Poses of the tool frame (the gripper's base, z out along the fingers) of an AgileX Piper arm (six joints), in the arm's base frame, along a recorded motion.
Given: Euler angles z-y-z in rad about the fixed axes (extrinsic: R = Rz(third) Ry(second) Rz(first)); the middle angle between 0 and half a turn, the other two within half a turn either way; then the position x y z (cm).
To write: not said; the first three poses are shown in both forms.
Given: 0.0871 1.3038 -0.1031 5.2 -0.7 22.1
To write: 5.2 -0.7 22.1 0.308 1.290 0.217
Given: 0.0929 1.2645 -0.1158 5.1 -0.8 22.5
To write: 5.1 -0.8 22.5 0.285 1.251 0.184
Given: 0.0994 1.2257 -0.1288 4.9 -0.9 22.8
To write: 4.9 -0.9 22.8 0.269 1.212 0.158
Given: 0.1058 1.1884 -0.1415 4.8 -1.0 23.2
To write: 4.8 -1.0 23.2 0.257 1.175 0.136
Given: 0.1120 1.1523 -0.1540 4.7 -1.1 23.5
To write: 4.7 -1.1 23.5 0.246 1.138 0.116
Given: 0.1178 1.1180 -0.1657 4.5 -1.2 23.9
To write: 4.5 -1.2 23.9 0.237 1.104 0.098
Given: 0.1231 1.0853 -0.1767 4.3 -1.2 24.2
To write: 4.3 -1.2 24.2 0.229 1.071 0.082
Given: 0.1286 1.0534 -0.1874 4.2 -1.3 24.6
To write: 4.2 -1.3 24.6 0.222 1.039 0.068
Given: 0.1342 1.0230 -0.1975 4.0 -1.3 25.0
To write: 4.0 -1.3 25.0 0.216 1.008 0.056
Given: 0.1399 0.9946 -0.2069 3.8 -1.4 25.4
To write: 3.8 -1.4 25.4 0.211 0.980 0.046
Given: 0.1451 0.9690 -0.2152 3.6 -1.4 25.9
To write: 3.6 -1.4 25.9 0.208 0.954 0.037
